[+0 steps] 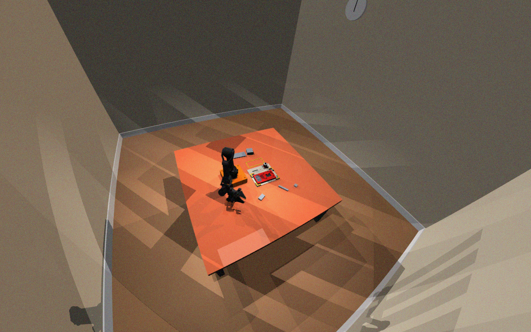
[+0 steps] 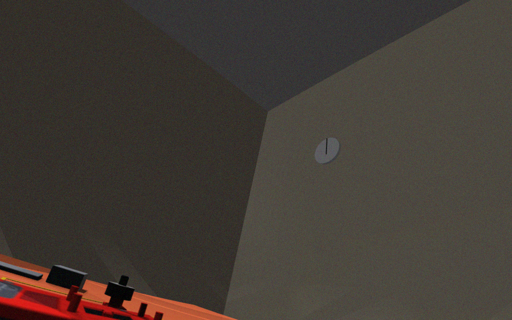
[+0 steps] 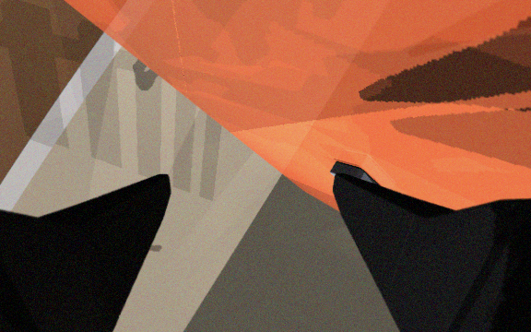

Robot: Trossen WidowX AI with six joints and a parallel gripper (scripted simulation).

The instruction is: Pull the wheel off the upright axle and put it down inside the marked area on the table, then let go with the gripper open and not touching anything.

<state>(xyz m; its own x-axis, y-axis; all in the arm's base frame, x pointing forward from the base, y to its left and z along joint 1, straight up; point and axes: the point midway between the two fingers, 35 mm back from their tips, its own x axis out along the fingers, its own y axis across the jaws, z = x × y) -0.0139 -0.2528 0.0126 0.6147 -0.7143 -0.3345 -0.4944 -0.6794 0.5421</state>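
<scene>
The grey plate is 30 cm ahead of my gripper tip, 23 cm to the left of it and 5 cm below it. The rest, counted from my gripper tip: grey bar (40 cm ahead, 2 cm to the left, 6 cm below).
</scene>
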